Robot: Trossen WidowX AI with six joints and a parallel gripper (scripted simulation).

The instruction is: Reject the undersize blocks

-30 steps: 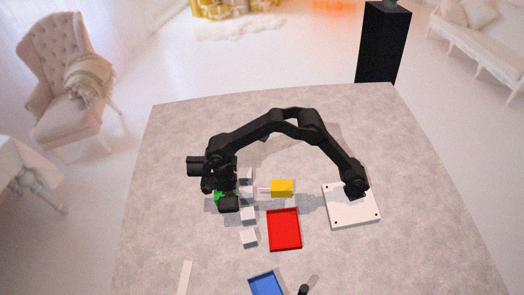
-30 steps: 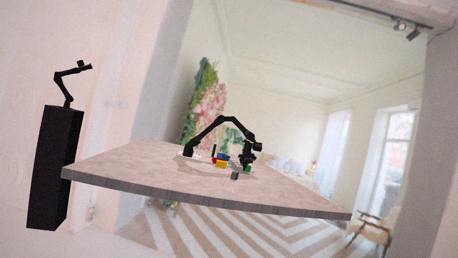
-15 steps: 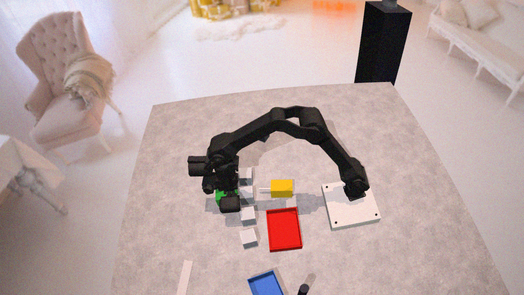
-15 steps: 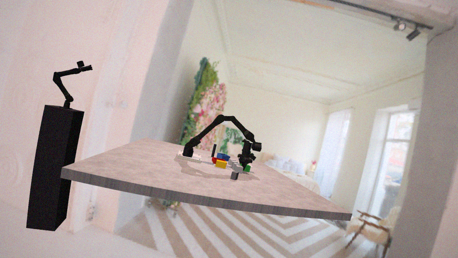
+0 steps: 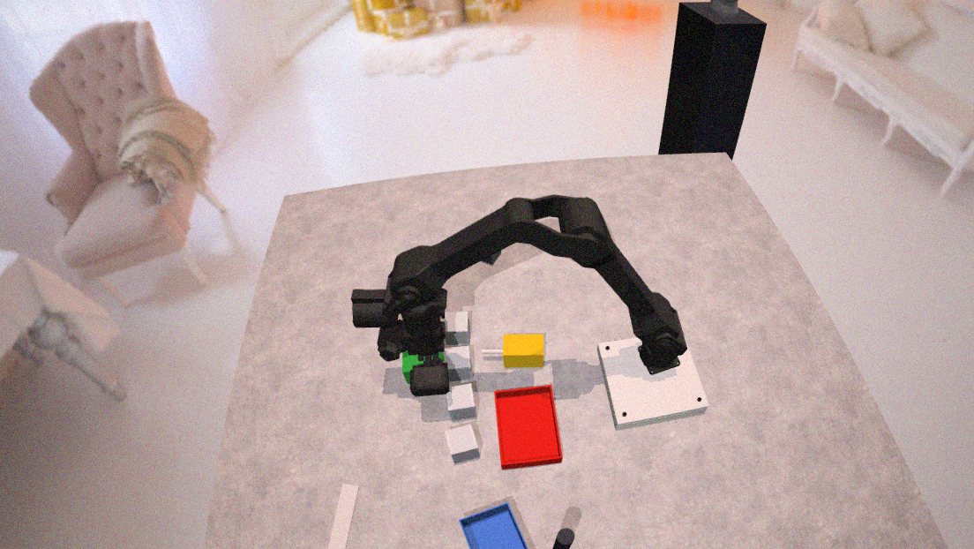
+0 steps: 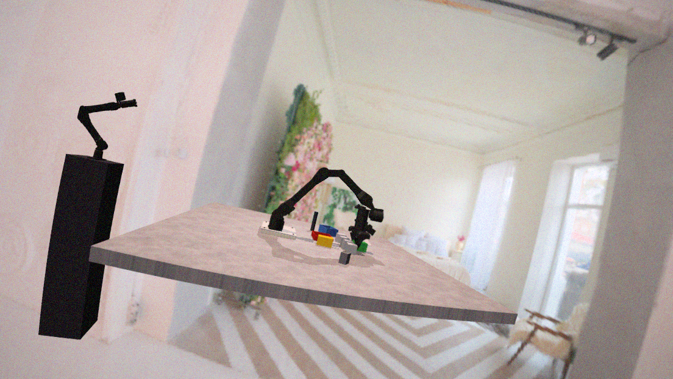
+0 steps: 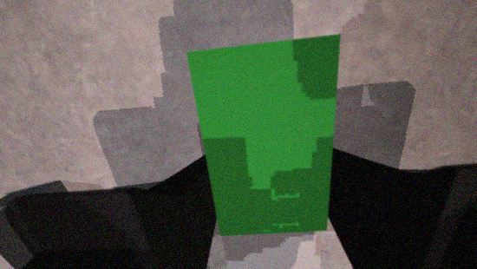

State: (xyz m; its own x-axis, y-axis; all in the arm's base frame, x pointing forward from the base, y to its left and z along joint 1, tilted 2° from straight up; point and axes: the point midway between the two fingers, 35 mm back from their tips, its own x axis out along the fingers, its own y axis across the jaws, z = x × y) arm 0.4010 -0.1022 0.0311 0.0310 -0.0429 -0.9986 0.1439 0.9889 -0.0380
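The yellow gauge is 14 cm behind my gripper tip and 1 cm above it. Also, from my gripper tip: green GO gauge: 2 cm above, 1 cm behind; then red reject tray: 16 cm to the left, 13 cm behind; then dark cube: 26 cm to the right, 17 cm behind, 1 cm above.
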